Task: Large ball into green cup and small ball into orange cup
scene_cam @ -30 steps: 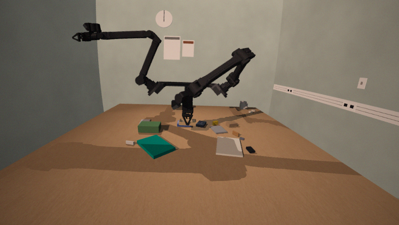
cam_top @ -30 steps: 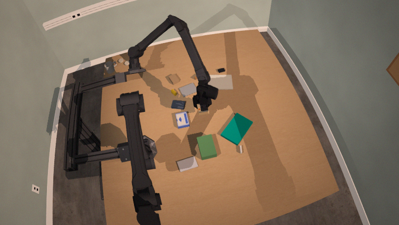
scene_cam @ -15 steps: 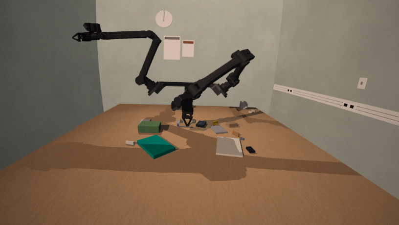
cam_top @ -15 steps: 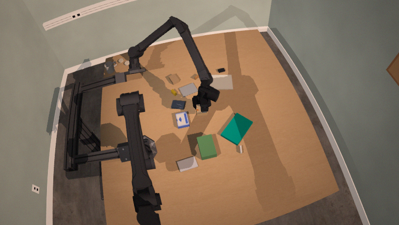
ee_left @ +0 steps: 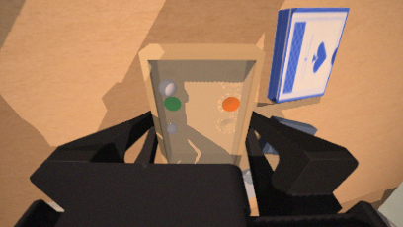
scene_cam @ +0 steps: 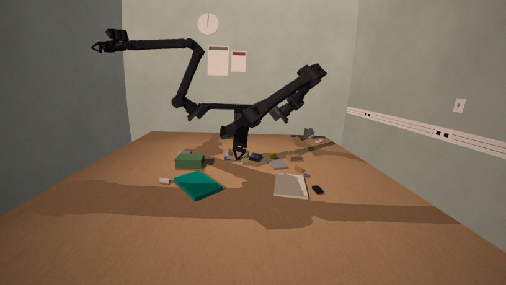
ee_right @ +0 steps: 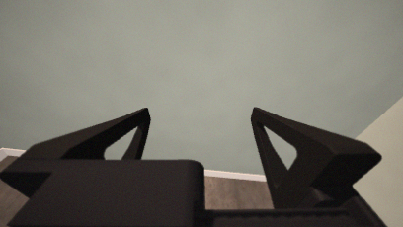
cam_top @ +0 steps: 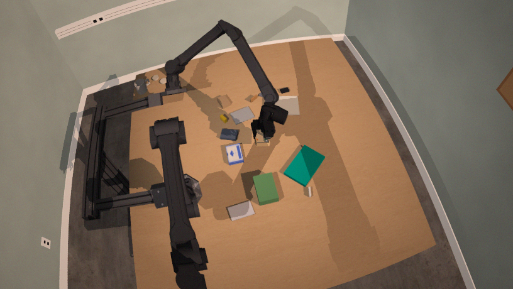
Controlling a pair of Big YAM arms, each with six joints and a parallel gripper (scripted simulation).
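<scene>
Right now my left hand is 10 mm above the covered wooden puzzle. The rest, counted from my left hand: grey pad (60 mm behind, 230 mm to the left, 80 mm below); then blue-and-white box (150 mm behind, 20 mm to the right, 70 mm below); then navy block (160 mm behind, 110 mm to the left, 70 mm below).
</scene>
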